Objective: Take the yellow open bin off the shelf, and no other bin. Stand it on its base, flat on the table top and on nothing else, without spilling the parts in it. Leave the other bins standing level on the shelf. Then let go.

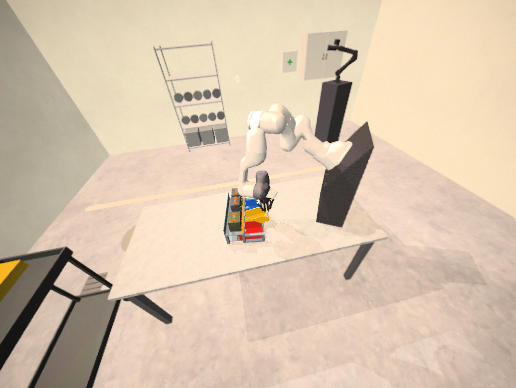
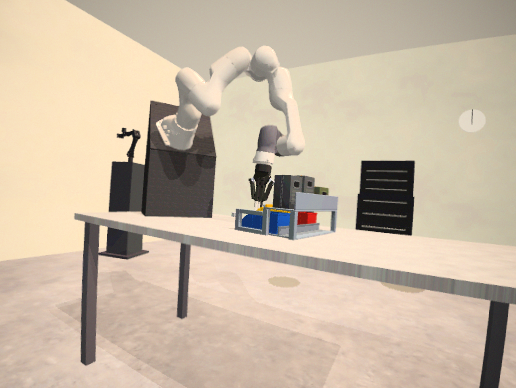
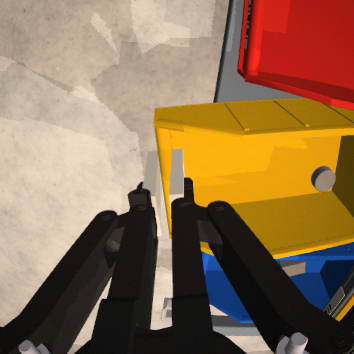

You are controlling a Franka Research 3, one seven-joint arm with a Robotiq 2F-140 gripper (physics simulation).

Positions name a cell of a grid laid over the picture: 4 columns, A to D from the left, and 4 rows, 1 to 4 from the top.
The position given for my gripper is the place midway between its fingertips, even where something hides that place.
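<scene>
Image 2 gives me a sight of my gripper (image 2: B3). I can see the gripper (image 3: B2) again along with a yellow open bin (image 3: C2), and a red bin (image 3: D1) is there too.
</scene>
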